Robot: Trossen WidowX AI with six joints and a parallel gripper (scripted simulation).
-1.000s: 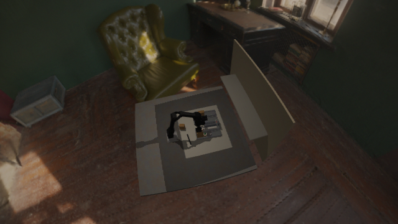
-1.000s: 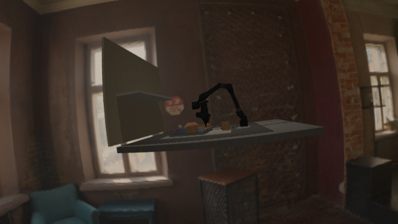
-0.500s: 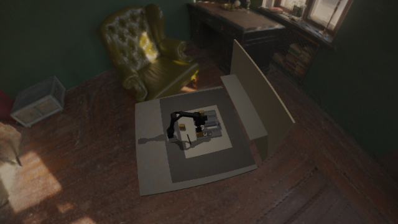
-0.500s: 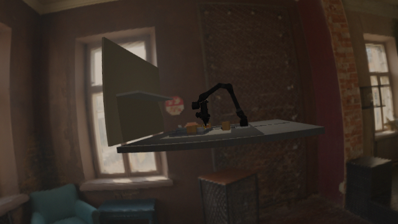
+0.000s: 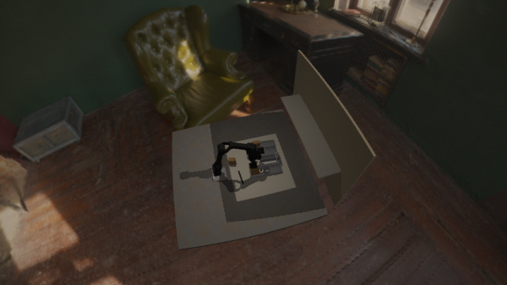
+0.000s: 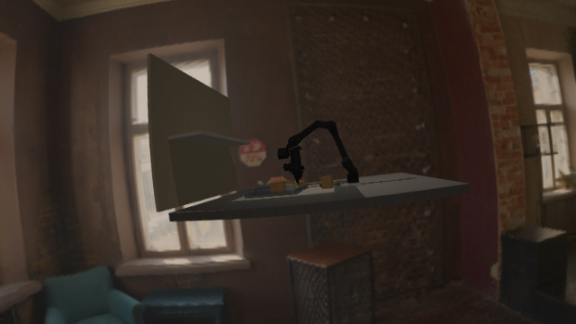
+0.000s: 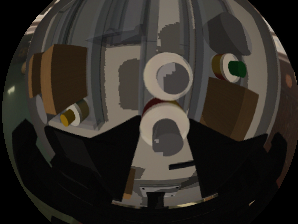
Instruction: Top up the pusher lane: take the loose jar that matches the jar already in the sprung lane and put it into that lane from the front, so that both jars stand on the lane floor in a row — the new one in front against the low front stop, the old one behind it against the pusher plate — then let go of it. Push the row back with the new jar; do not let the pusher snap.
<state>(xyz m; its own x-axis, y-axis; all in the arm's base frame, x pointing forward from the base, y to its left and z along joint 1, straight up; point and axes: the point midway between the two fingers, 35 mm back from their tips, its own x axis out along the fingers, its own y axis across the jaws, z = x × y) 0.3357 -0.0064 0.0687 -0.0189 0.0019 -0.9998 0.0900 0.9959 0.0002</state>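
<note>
My gripper tip is 130 mm past the dark rod, 90 mm to the left of it and 40 mm above it. Round my gripper tip: lane rack 150 mm ahead, 30 mm below, 10 mm to the left.
</note>
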